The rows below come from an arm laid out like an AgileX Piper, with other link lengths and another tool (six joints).
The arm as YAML. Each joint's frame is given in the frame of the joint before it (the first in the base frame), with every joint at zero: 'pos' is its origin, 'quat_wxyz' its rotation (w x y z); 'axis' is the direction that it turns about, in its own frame. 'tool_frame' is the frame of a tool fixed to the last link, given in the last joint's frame.
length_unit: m
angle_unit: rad
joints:
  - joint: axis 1
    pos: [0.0, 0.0, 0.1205]
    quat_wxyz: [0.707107, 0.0, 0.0, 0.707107]
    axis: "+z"
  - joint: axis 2
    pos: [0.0, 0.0, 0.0]
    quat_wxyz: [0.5, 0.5, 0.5, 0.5]
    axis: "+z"
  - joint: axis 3
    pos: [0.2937, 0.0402, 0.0]
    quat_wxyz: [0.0, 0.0, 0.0, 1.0]
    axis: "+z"
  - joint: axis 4
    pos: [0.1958, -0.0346, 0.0]
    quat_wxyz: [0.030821, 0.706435, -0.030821, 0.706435]
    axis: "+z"
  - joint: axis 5
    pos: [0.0, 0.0, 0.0]
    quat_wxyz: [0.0, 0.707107, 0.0, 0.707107]
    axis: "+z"
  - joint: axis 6
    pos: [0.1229, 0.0, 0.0]
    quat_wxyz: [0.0, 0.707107, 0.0, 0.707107]
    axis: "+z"
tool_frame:
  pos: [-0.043, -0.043, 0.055]
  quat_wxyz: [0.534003, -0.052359, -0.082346, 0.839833]
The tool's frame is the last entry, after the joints.
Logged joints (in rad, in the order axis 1, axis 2, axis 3, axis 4, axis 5, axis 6), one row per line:
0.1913, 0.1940, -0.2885, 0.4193, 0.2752, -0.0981
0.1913, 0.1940, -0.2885, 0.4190, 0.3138, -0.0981
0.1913, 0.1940, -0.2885, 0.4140, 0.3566, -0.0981
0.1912, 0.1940, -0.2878, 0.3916, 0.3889, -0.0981
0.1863, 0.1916, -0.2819, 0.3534, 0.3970, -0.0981
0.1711, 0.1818, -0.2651, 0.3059, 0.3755, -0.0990
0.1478, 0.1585, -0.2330, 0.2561, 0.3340, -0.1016
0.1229, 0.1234, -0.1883, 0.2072, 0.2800, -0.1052
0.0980, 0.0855, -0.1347, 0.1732, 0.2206, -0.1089
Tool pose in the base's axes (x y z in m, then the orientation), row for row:
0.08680, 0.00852, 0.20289, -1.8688, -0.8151, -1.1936
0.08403, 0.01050, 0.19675, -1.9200, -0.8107, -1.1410
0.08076, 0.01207, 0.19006, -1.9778, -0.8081, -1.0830
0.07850, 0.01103, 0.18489, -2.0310, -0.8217, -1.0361
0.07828, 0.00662, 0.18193, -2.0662, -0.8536, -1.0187
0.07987, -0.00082, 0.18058, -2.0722, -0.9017, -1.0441
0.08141, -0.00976, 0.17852, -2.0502, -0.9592, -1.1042
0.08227, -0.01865, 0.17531, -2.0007, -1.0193, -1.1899
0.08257, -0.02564, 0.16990, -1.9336, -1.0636, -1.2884
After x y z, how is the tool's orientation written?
As angles about the fixed x, y, z axes (roll, pitch, yaw), in radians.
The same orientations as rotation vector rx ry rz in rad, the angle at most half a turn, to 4 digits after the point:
-2.0004, 0.5926, -1.5352
-2.0375, 0.5829, -1.5004
-2.0807, 0.5698, -1.4651
-2.1246, 0.5517, -1.4530
-2.1582, 0.5386, -1.4766
-2.1736, 0.5385, -1.5390
-2.1733, 0.5462, -1.6267
-2.1599, 0.5530, -1.7261
-2.1376, 0.5654, -1.8127

